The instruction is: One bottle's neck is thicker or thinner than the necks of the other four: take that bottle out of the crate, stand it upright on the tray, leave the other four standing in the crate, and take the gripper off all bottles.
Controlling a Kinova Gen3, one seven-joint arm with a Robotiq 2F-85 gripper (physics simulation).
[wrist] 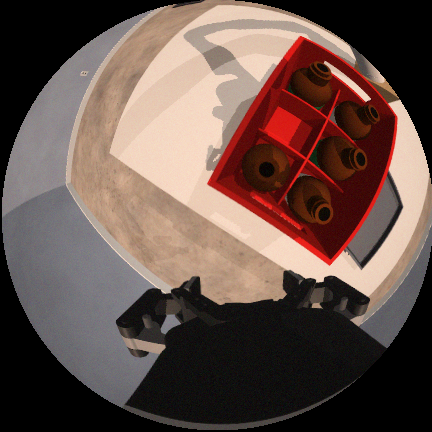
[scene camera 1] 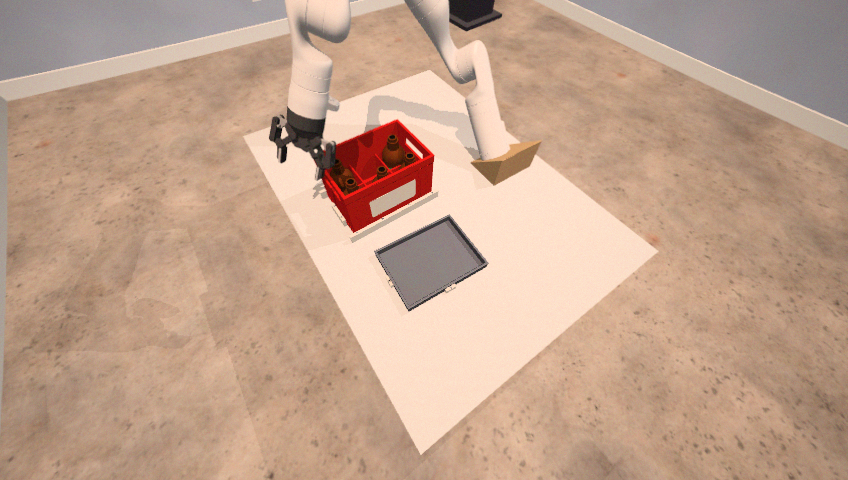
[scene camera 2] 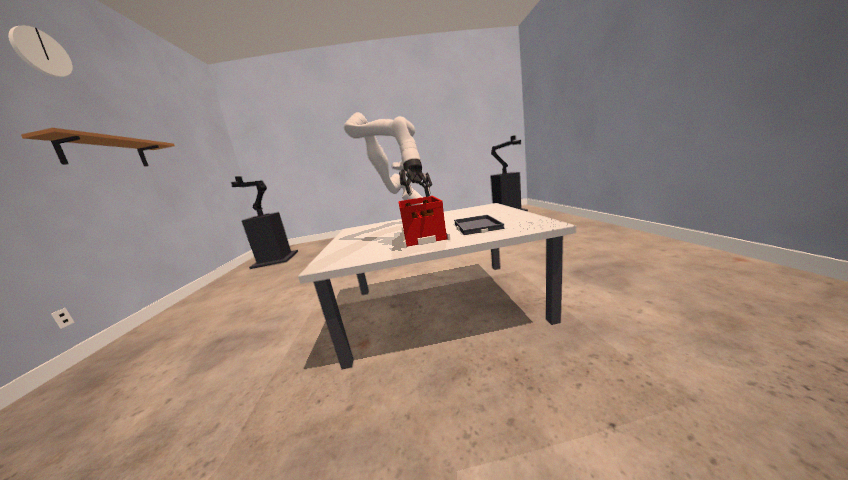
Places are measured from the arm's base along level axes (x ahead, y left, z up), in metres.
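Where they show: gripper, between the fingertips: (wrist: 242, 283) (scene camera 1: 300, 170) (scene camera 2: 419, 195); arm's base, origin of its link: (scene camera 1: 494, 155).
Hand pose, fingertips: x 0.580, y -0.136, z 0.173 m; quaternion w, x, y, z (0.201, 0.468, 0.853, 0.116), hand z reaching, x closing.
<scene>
Each offset is from my fingertips to the top centre of the thing. "*": to the spot under its first point. Level surfaces: height alone.
The red crate {dz -0.043, dx -0.190, dy +0.017 m} (scene camera 1: 423, 178) (scene camera 2: 425, 228) (wrist: 370, 170) stands on the table. In the wrist view it holds five brown bottles: a far-left bottle {dz -0.055, dx -0.281, dy -0.024 m} (wrist: 307, 90), a far-right bottle {dz -0.055, dx -0.275, dy +0.068 m} (wrist: 351, 122), a middle-right bottle {dz -0.055, dx -0.183, dy +0.064 m} (wrist: 335, 159), a near-left bottle {dz -0.055, dx -0.101, dy -0.035 m} (wrist: 255, 162) and a near-right bottle {dz -0.055, dx -0.095, dy +0.051 m} (wrist: 306, 195). They look upright. The middle-left compartment is empty. I cannot tell which neck differs. The grey tray {* dz -0.213, dx -0.169, dy +0.301 m} (scene camera 1: 431, 261) (scene camera 2: 479, 223) (wrist: 375, 225) beside the crate is empty. My gripper (scene camera 1: 301, 168) (scene camera 2: 417, 193) (wrist: 242, 283) is open and empty, near the crate's left end in scene view 1; one finger overlaps the rim there.
The white table {dz -0.218 m} (scene camera 1: 505, 297) (scene camera 2: 357, 258) (wrist: 165, 125) bears the crate and tray. A tan wedge-sided block (scene camera 1: 505, 164) is around the arm's base, right of the crate in scene view 1. The crate's high walls and inner dividers surround the bottles. The tray has a low rim.
</scene>
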